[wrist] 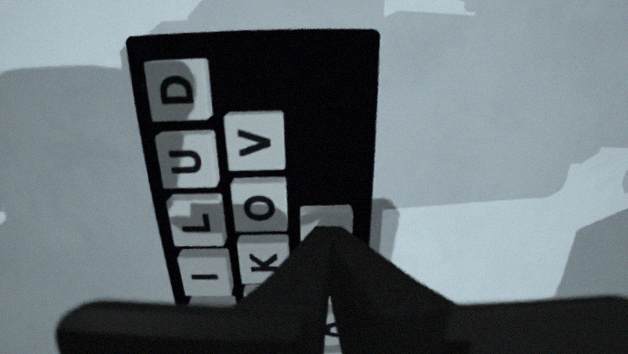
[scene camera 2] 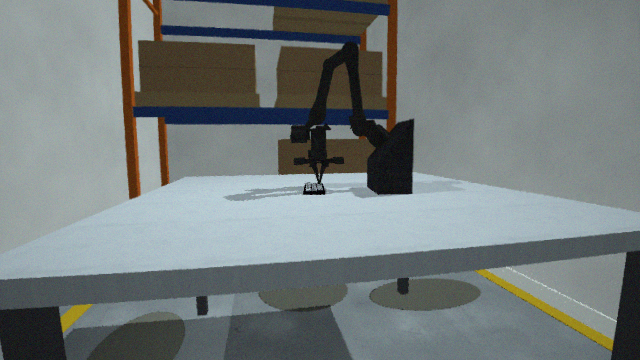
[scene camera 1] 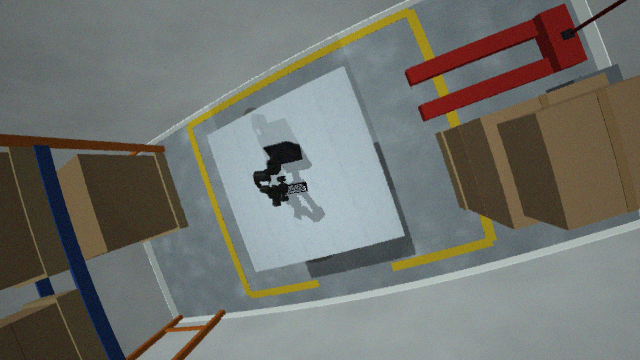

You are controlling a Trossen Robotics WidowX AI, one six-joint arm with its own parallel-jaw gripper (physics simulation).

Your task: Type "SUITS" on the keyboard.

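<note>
The black keyboard with pale square keys lies on the white table. My gripper is shut and empty, pointing down. In the wrist view its tips overlap the near part of the S key and cover its letter; whether they touch or press it I cannot tell. The U key and I key show in the left row, with D and L. V, O and K show in the middle row. The T key does not show in the wrist view; the fingers hide the lower keys.
The arm's black base stands on the table beside the keyboard. Shadows fall across the table and some keys. Away from the table are a shelf rack with cardboard boxes, stacked boxes and a red pallet jack.
</note>
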